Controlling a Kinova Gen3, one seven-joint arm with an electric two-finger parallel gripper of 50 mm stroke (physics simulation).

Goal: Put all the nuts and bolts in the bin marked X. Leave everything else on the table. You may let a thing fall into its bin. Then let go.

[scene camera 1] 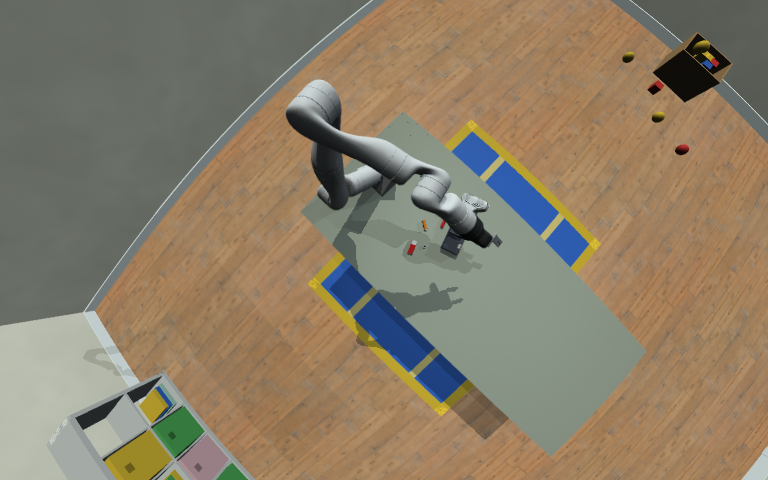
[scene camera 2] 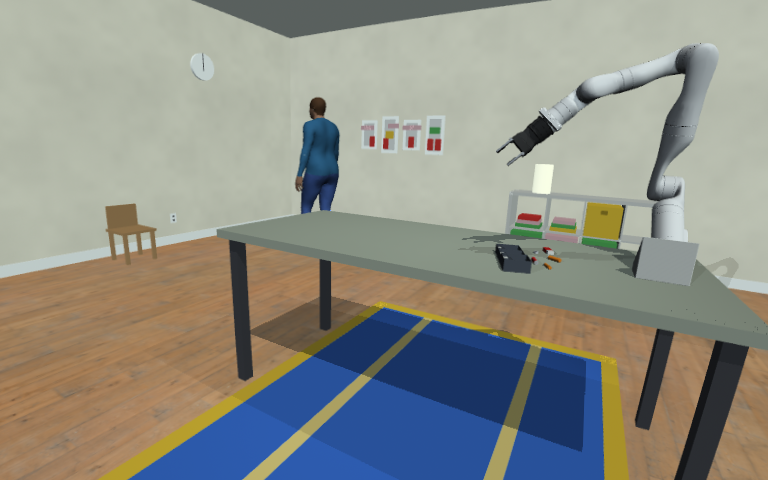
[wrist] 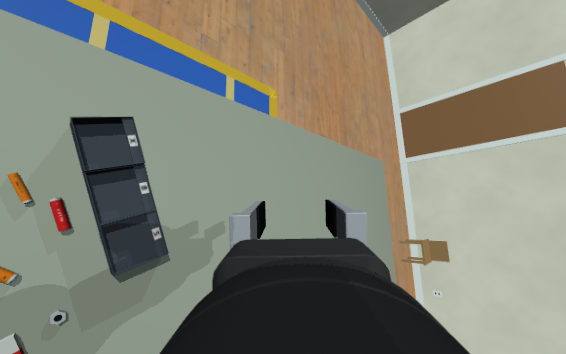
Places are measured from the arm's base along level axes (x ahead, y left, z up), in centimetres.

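Pixels of known places: gripper, fingertip midpoint: (scene camera 1: 492,240) (scene camera 2: 502,158) (wrist: 295,213); arm's base, origin of the base link: (scene camera 1: 375,174) (scene camera 2: 667,255).
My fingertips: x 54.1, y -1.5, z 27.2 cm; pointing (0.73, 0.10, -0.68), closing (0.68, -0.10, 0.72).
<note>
For each thing: its top centre in the pictures, then the offset to it from my fingertips. Level surfaces: height alone.
- silver hex nut, middle of its top: (wrist: 58,318) dx -15.4, dy -11.8, dz -33.9 cm
- table, its level: dz -34.8 cm
- dark tray, middle of its top: (wrist: 123,191) (scene camera 2: 512,250) (scene camera 1: 461,227) dx -7.0, dy +5.5, dz -30.9 cm
- red battery, middle of its top: (wrist: 59,213) dx -14.7, dy +3.0, dz -33.4 cm
- white object, middle of its top: (scene camera 2: 548,249) (scene camera 1: 412,247) dx -20.0, dy -15.6, dz -33.5 cm
A silver hex nut (wrist: 52,317) lies flat on the table (wrist: 210,155), near the lower left of the wrist view. It shows as a small spot in scene camera 1 (scene camera 1: 424,246). I cannot make out a bolt. A dark tray (wrist: 95,199) (scene camera 1: 451,252) (scene camera 2: 521,266) has three bins in a row, each with a small white label; the letters are too blurred to read surely. No nut or bolt is visible in the bins. My gripper (wrist: 295,213) (scene camera 2: 502,157) is open and empty, high above the table, to the right of the tray in the wrist view.
Two orange batteries (wrist: 20,188) (wrist: 7,275) and a red battery (wrist: 60,215) lie beside the tray. A red and white object (scene camera 1: 412,247) (scene camera 2: 547,250) lies near the nut, partly cut off in the wrist view. A person (scene camera 2: 321,152) stands beyond the table.
</note>
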